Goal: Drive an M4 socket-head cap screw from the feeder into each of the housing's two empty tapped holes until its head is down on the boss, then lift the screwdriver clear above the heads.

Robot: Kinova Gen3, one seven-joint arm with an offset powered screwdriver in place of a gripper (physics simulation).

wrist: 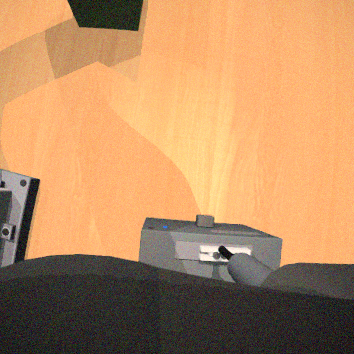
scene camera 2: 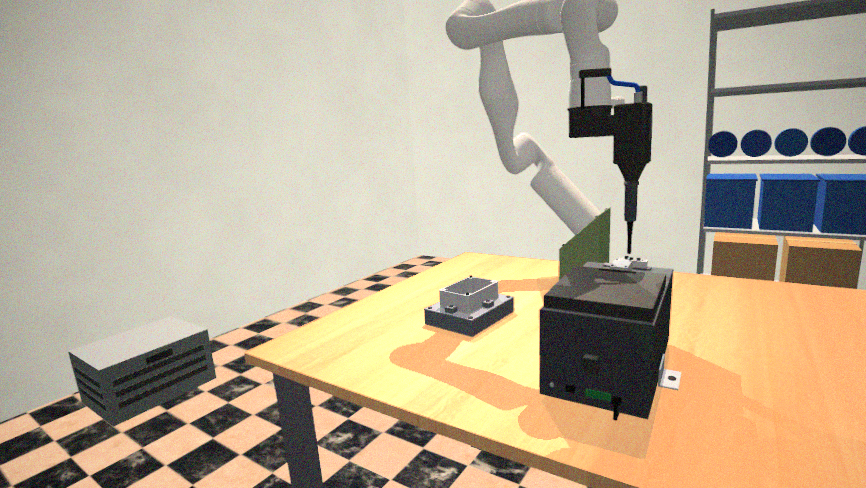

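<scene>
The screwdriver points straight down, its thin black bit tip at the white pickup block on top of the feeder. Whether a screw is on the bit is too small to tell. The feeder is a dark box on the table. The grey open-topped housing sits on a dark base plate to the feeder's left; in the wrist view it is cut off at the left edge. Small dark spots show on two of its rim corners; the far holes cannot be made out.
A green upright panel stands behind the feeder, near the arm's base. A small white bracket is at the feeder's right side. A shelf rack with blue and brown boxes stands behind the wooden table. A grey vented box is at the left.
</scene>
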